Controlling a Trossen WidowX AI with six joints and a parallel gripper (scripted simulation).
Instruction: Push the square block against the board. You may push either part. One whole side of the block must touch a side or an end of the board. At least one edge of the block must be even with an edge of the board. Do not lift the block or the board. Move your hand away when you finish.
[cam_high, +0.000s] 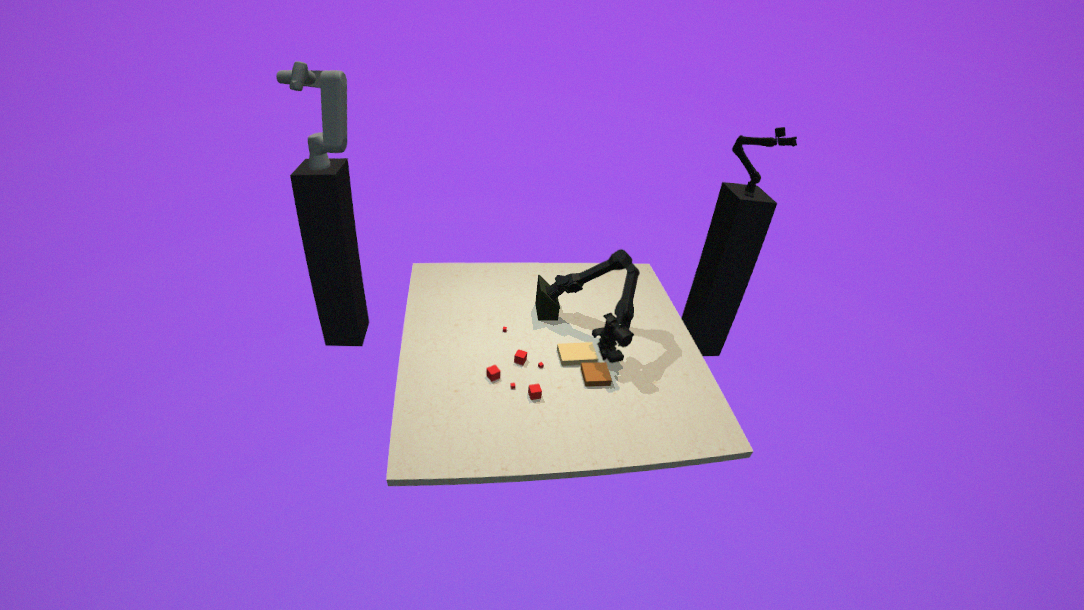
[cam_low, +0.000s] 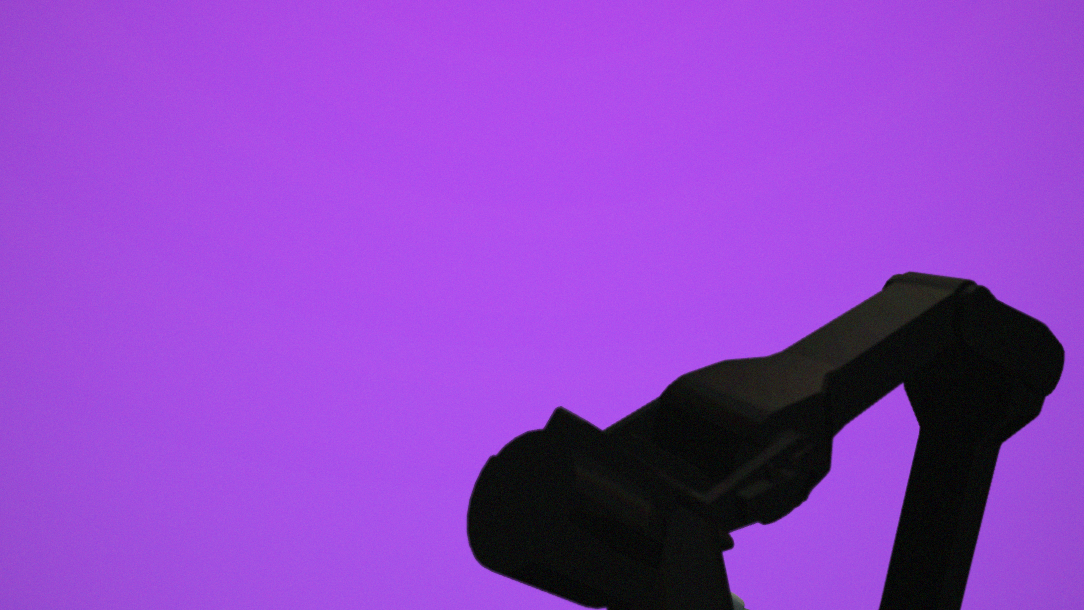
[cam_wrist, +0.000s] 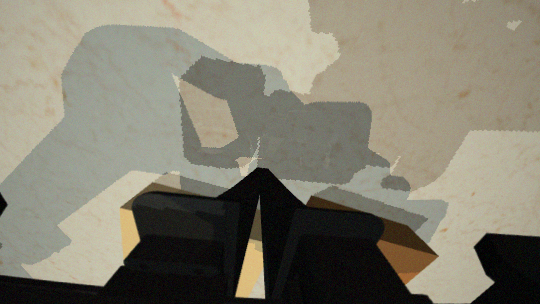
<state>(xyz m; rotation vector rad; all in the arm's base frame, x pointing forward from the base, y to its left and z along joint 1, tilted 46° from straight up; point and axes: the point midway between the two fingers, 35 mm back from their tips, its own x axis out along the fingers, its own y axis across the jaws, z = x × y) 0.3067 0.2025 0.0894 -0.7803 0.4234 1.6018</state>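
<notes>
My gripper tip is 20 mm past the pale tan board, 110 mm to the left of it and 10 mm below it. The rest, counted from my gripper tip: orange piece: 100 mm ahead, 60 mm to the right, 10 mm above.
</notes>
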